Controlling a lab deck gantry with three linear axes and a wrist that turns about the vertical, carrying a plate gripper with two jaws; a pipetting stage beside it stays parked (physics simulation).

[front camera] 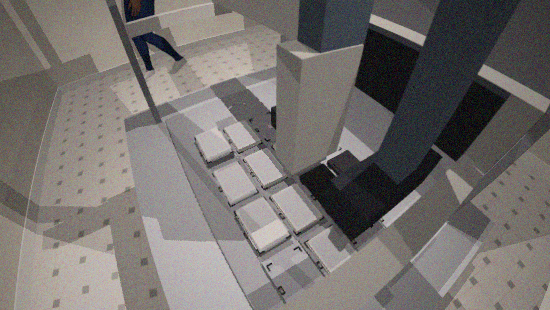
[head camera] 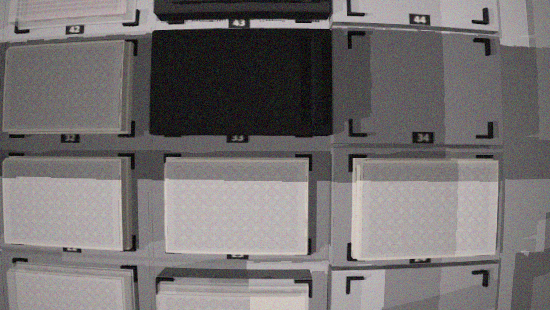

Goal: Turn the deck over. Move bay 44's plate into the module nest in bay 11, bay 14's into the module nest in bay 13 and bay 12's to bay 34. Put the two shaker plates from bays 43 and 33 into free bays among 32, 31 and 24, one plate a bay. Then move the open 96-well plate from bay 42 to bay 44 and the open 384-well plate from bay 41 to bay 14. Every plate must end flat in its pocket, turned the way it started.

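Frame: origin at the robot's base, x back, y left, z down, level; centimetres.
Where they show: robot's base, origin of the base link: (front camera: 196, 142).
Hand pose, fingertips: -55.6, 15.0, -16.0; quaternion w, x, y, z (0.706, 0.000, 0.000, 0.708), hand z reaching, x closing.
Observation:
Each offset is from my fingertips to the top centre of the thing, as dx, dy, dz. "spot": to the spot under its first point.
In the front view the dark body of my gripper (front camera: 375, 192) hangs low over the right of the deck; its jaws are hidden. It does not show in the head view. A lidded plate {+0.0, +0.0, +13.1} (front camera: 327, 250) (head camera: 425, 210) sits in bay 24, and another lidded plate {+32.8, +10.7, +14.6} (head camera: 65, 87) in bay 32. The shaker at 33 {+16.0, +10.8, +12.9} (head camera: 240, 82) is bare black; the shaker at 43 {spot: +15.9, +17.0, +14.1} (head camera: 242, 9) shows its dark front part. Part of the open plate {spot: +31.6, +17.7, +14.5} (head camera: 75, 11) shows in bay 42. Bay 12 holds a plate {+32.8, -10.7, +14.6} (front camera: 234, 182) (head camera: 72, 290); a plate {+16.5, -10.8, +12.7} (front camera: 262, 225) (head camera: 232, 300) lies on bay 13's nest. A plate {+49.2, -10.7, +12.7} (front camera: 213, 144) sits at bay 11.
Plates stand in bay 21 {spot: +48.0, -0.7, +14.6} (front camera: 241, 136), bay 22 {spot: +32.3, -0.3, +14.6} (front camera: 265, 166) (head camera: 62, 210) and bay 23 {spot: +15.9, -0.4, +14.6} (front camera: 296, 207) (head camera: 236, 207). Bay 34 {spot: +2.0, +10.6, +14.5} (head camera: 400, 85) holds no plate. A tall beige column (front camera: 317, 105) stands behind the plates and hides part of the deck.

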